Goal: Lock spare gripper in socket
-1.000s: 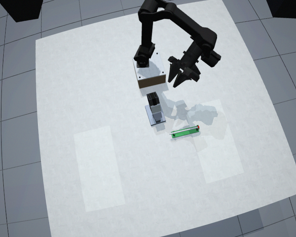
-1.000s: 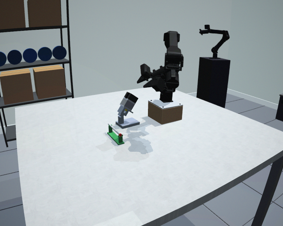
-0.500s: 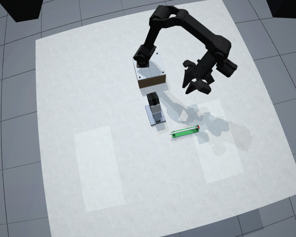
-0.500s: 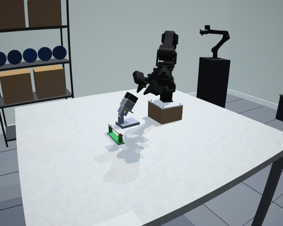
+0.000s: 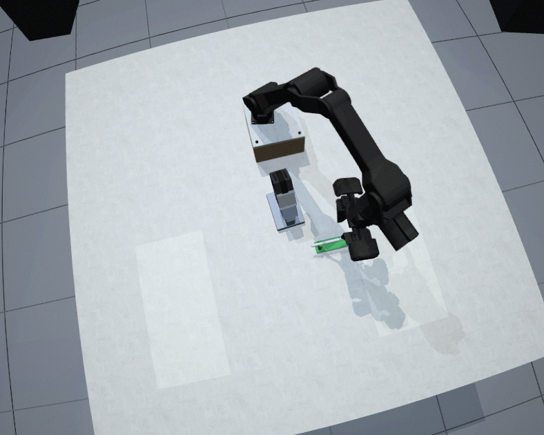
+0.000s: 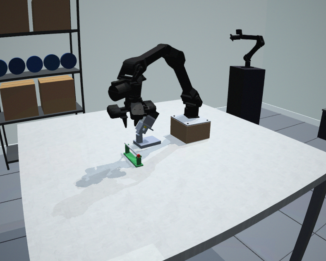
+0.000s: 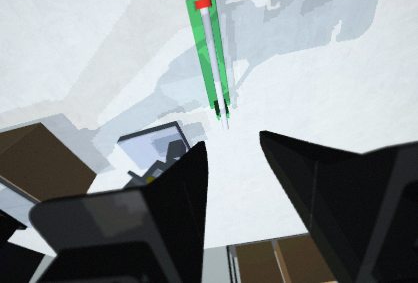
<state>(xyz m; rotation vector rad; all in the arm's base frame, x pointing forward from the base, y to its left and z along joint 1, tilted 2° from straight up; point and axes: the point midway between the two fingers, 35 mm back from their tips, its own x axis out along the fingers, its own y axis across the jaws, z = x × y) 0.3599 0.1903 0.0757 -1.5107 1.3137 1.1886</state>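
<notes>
Now: gripper tip 120 mm above the green rack and 20 mm to the right of it. The rest, counted from my gripper tip: grey mount 130 mm to the right, 90 mm below, 90 mm behind; spare gripper 130 mm to the right, 110 mm behind, 20 mm below.
</notes>
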